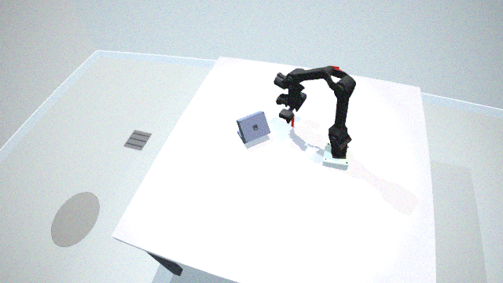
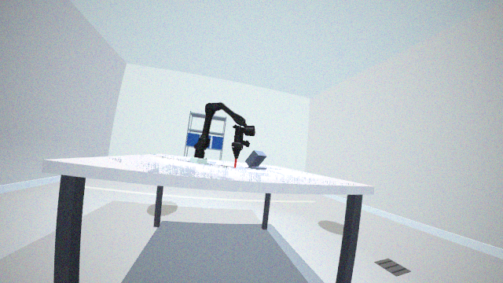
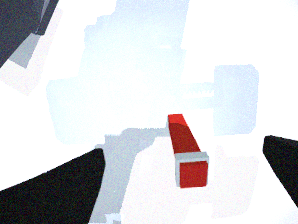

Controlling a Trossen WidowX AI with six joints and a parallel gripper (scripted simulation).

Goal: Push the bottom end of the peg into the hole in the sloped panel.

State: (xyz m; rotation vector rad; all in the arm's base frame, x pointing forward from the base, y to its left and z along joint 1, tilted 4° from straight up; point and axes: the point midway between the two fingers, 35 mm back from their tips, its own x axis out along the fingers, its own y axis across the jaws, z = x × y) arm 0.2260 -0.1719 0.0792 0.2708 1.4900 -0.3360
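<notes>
Now: the red peg right at my gripper tip. The rest, counted from my gripper tip: sloped grey-blue panel (18 cm ahead, 9 cm to the left, 1 cm above).
</notes>
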